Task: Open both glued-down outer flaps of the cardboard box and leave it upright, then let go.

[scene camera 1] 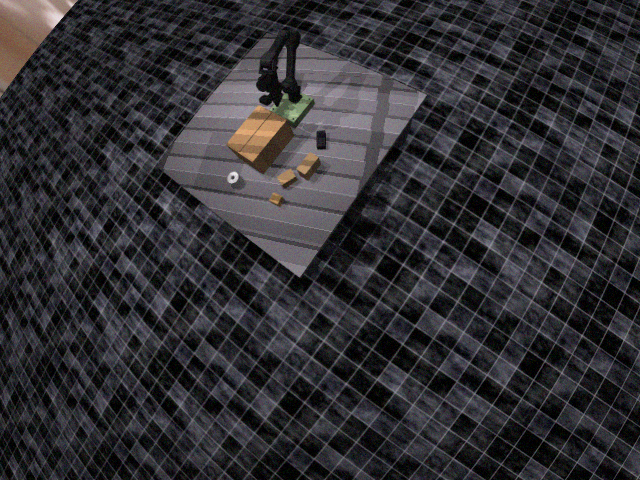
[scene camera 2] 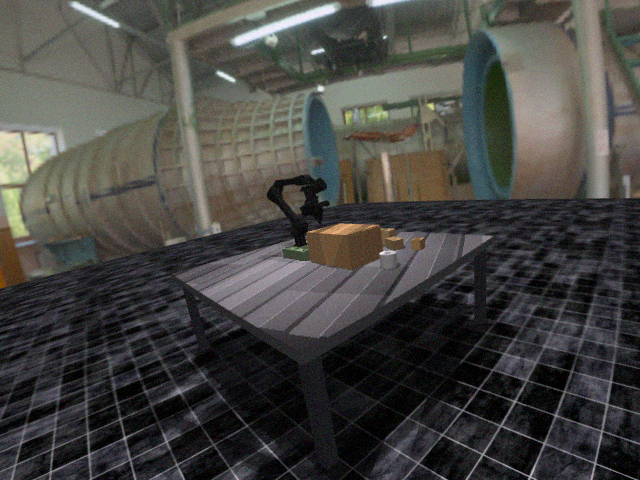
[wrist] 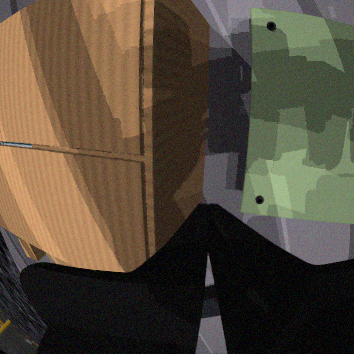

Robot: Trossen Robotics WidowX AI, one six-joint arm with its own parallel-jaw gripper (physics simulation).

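Places are measured from the arm's base along level axes (x ahead, y left, z up), in centimetres.
Pixels of known places: gripper, fingertip midpoint: (scene camera 1: 277, 106) (scene camera 2: 320, 223) (wrist: 206, 212); arm's base, link origin: (scene camera 1: 295, 98) (scene camera 2: 301, 244).
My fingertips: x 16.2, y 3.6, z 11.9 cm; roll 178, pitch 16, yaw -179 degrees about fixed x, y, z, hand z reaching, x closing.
Note:
Ahead of a thing's pixels: the offset from my fingertips to its middle. Level surfaces: height alone.
The cardboard box @[dz -9.3, dx +18.3, dy -1.5 cm] (scene camera 1: 266, 135) (scene camera 2: 343, 248) (wrist: 95, 95) stands upright on the table. Its two outer flaps lie flat across the top and meet at a narrow seam, which shows in the first scene view and the wrist view. A short bluish strip shows in the seam at the left of the wrist view. My gripper (scene camera 1: 277, 103) (scene camera 2: 320, 221) (wrist: 206, 212) is shut and empty. Its tips are near the box's edge on the side of the green plate, around or above the height of the top in the second scene view. Whether they touch the box is unclear.
A green plate (scene camera 1: 295, 114) (scene camera 2: 295, 253) (wrist: 295, 140) lies at the arm's base, beside the box. A white roll @[dz -14.0, dx +45.7, dy -1.8 cm] (scene camera 1: 229, 179) (scene camera 2: 387, 261), a black block @[dz -15.4, dx -1.7, dy +26.2 cm] (scene camera 1: 321, 140) and cardboard-coloured blocks (scene camera 1: 308, 165) (scene camera 2: 394, 242) stand around the box on the table @[dz -17.1 cm] (scene camera 1: 330, 217) (scene camera 2: 248, 310).

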